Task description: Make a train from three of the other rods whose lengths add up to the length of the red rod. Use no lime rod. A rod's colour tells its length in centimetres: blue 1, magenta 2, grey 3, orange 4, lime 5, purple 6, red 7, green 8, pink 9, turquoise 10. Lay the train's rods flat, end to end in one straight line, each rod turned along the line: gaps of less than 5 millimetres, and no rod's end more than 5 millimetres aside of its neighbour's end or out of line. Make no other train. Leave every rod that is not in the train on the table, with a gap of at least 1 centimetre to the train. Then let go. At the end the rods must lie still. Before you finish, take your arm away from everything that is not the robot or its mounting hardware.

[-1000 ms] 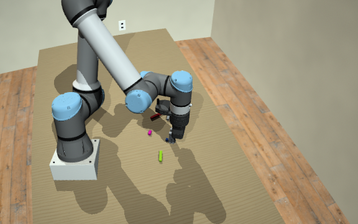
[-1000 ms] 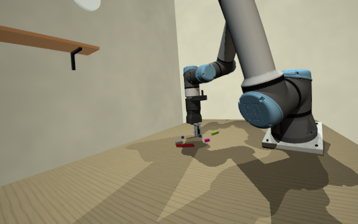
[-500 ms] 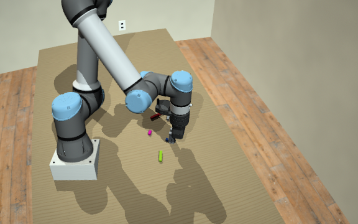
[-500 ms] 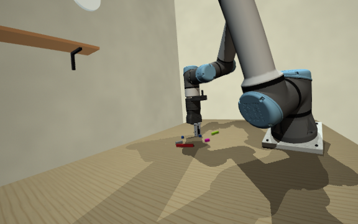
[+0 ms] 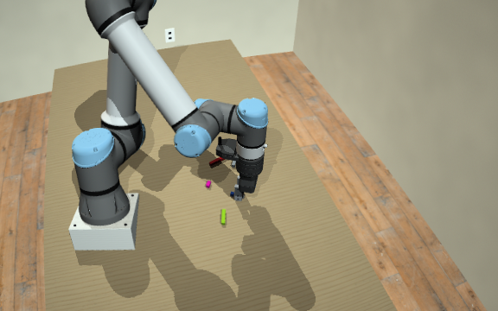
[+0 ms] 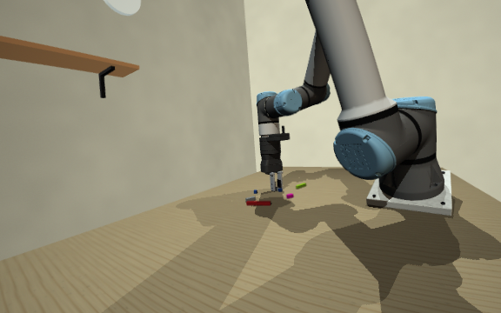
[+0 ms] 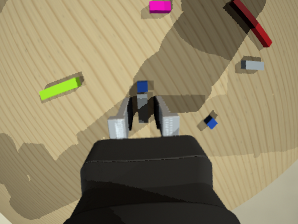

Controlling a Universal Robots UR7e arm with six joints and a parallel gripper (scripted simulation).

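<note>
The red rod lies 160 mm to the left of my hand, 20 mm behind it and 10 mm below it. Also, from my hand: lime rod: 70 mm to the right, 70 mm behind, 10 mm below; magenta rod: 80 mm behind, 70 mm to the left, 10 mm below.
</note>
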